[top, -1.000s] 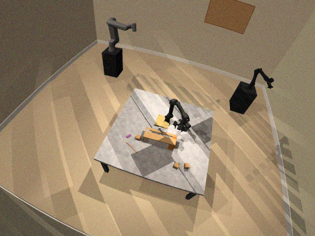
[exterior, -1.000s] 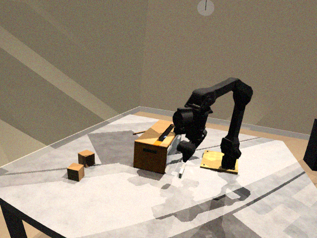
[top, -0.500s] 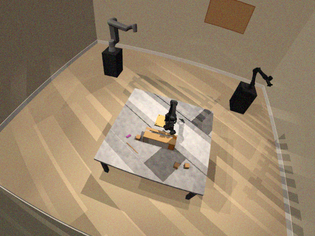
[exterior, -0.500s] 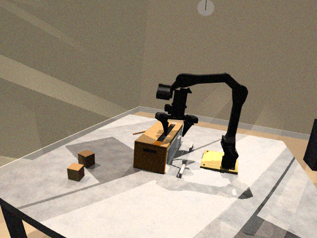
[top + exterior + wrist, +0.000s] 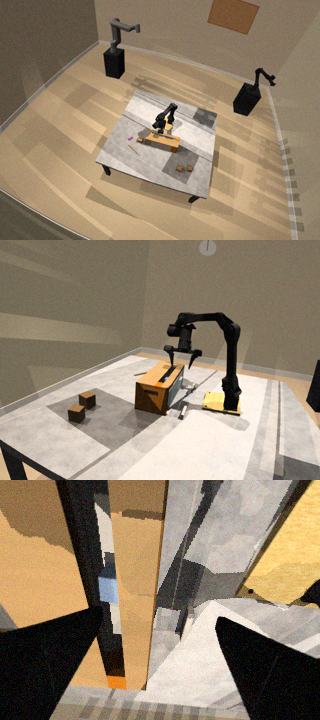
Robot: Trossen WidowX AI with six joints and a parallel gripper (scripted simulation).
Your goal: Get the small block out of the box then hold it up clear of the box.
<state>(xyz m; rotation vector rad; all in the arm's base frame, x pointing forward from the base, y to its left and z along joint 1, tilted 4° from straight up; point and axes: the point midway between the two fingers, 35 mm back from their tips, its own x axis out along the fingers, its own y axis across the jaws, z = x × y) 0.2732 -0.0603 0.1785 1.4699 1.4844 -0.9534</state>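
Now: the blue block 70 mm below my gripper tip, 50 mm ahead of it and 30 mm to the left of it. The rest, counted from my gripper tip: thin stick 270 mm ahead, 260 mm to the right, 150 mm below.
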